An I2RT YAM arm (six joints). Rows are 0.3 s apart.
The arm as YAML. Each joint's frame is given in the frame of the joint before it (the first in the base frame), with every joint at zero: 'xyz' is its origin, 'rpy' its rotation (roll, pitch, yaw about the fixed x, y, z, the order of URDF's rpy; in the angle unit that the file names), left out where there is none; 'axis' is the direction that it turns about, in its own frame. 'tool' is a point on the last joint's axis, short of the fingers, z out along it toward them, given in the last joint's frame.
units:
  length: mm
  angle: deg
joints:
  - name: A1
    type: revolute
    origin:
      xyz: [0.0, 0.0, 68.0]
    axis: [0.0, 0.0, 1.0]
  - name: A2
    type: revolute
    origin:
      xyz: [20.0, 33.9, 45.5]
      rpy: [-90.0, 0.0, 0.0]
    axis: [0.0, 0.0, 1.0]
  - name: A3
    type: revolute
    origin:
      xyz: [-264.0, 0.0, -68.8]
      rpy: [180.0, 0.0, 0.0]
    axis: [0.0, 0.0, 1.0]
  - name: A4
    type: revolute
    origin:
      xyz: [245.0, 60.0, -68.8]
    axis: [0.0, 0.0, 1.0]
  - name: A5
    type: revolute
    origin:
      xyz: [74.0, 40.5, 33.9]
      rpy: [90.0, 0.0, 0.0]
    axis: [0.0, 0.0, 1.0]
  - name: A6
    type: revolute
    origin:
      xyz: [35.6, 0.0, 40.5]
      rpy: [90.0, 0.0, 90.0]
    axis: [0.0, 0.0, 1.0]
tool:
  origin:
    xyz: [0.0, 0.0, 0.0]
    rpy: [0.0, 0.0, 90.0]
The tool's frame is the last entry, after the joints.
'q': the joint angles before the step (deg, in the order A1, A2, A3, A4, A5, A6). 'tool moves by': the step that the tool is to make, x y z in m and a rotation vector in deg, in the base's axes. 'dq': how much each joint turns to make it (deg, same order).
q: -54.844, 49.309, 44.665, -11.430, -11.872, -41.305
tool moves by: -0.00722, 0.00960, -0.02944, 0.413, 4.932, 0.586
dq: 0.001, -3.341, -6.070, -1.225, 0.619, -3.867
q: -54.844, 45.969, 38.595, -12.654, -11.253, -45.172
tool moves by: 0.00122, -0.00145, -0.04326, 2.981, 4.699, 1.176
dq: 0.002, 1.400, -7.209, 2.980, -0.257, -2.462
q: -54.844, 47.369, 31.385, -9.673, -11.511, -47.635
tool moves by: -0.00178, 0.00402, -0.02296, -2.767, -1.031, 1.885
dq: 0.002, -1.225, -6.599, 7.914, -1.405, -1.495
